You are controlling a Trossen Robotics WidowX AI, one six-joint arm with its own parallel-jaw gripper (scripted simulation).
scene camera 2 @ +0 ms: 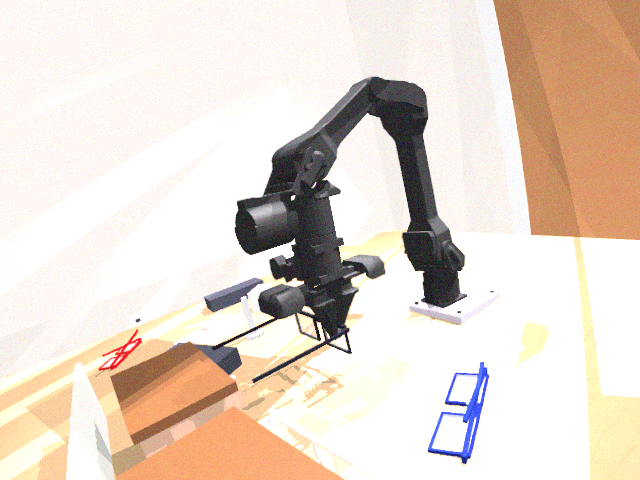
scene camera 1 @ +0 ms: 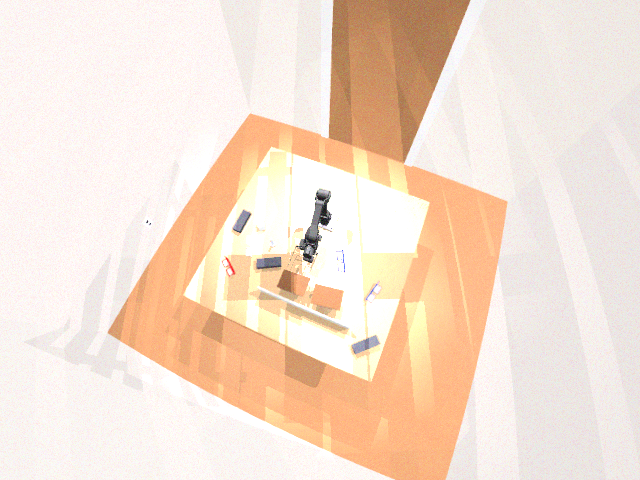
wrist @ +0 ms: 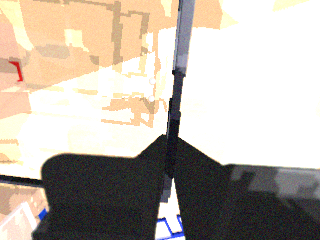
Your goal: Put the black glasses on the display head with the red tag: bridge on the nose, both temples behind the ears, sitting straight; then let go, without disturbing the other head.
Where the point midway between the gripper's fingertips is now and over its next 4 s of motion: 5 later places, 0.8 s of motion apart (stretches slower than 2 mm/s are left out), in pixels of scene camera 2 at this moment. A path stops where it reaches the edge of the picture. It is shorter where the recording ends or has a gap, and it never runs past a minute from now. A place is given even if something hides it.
My gripper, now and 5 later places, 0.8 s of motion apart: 336,338; 319,348; 301,358; 282,369; 261,381; 253,386
